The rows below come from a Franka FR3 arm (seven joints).
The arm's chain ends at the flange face. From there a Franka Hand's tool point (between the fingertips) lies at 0.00 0.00 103.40 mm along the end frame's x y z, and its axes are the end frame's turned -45 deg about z.
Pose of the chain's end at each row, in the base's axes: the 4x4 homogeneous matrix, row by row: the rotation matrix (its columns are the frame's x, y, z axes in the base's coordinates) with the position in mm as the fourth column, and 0 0 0 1 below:
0.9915, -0.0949, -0.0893, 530.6; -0.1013, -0.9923, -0.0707, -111.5; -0.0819, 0.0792, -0.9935, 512.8; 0, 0, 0, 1
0.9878, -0.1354, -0.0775, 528.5; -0.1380, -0.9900, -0.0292, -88.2; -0.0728, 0.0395, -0.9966, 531.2; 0, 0, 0, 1
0.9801, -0.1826, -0.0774, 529.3; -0.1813, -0.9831, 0.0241, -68.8; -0.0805, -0.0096, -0.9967, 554.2; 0, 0, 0, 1
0.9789, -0.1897, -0.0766, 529.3; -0.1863, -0.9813, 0.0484, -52.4; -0.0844, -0.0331, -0.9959, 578.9; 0, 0, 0, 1
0.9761, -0.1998, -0.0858, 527.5; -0.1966, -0.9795, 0.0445, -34.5; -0.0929, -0.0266, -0.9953, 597.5; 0, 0, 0, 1
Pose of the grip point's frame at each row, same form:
0.7682, 0.6340, -0.0893, 521.4; 0.6300, -0.7733, -0.0707, -118.8; -0.1139, -0.0019, -0.9935, 410.1; 0, 0, 0, 1
0.7942, 0.6027, -0.0775, 520.5; 0.6025, -0.7976, -0.0292, -91.2; -0.0794, -0.0235, -0.9966, 428.2; 0, 0, 0, 1
0.8222, 0.5639, -0.0774, 521.3; 0.5670, -0.8234, 0.0241, -66.3; -0.0501, -0.0637, -0.9967, 451.1; 0, 0, 0, 1
0.8263, 0.5580, -0.0766, 521.4; 0.5621, -0.8256, 0.0484, -47.4; -0.0363, -0.0831, -0.9959, 475.9; 0, 0, 0, 1
0.8315, 0.5489, -0.0858, 518.6; 0.5536, -0.8316, 0.0445, -29.9; -0.0469, -0.0845, -0.9953, 494.6; 0, 0, 0, 1

